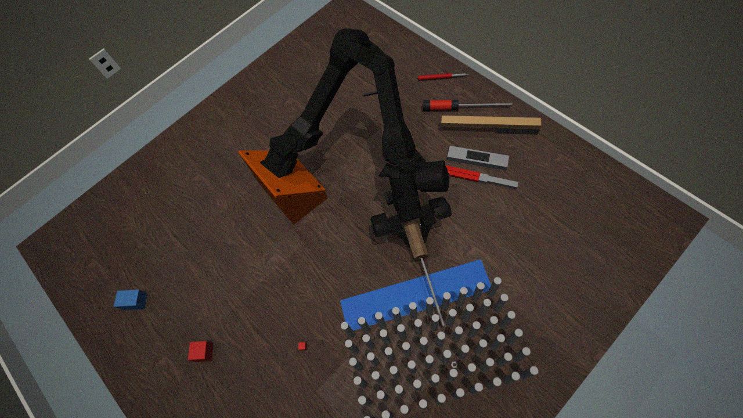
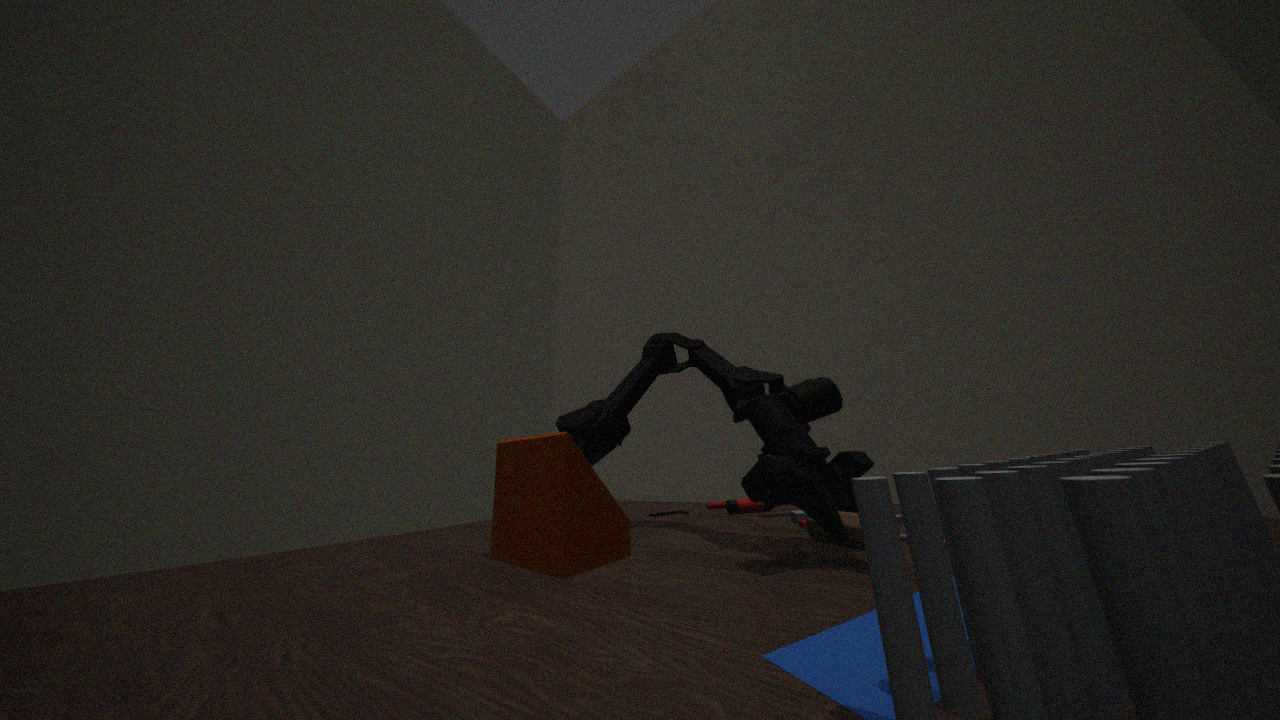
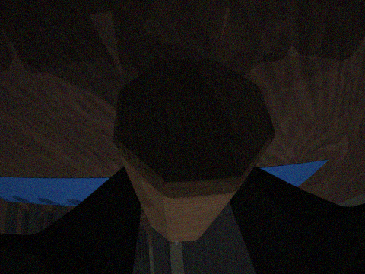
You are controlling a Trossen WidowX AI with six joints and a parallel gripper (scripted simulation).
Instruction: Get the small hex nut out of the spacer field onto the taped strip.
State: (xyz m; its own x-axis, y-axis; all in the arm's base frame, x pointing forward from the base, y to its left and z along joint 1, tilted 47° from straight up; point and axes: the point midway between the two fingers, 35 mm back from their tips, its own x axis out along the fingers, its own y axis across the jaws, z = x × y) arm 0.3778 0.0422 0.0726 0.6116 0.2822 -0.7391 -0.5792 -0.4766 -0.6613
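Right now my gripper tip is 10 cm to the left of the blue taped strip, 7 cm short of it and 3 cm above it. From my gripper tip the other things lie so: grey block (31 cm to the left, 2 cm behind, 1 cm below); then wooden-handled rod (8 cm ahead, 6 cm to the right); then hex nut (23 cm ahead, 17 cm to the right, 3 cm below).
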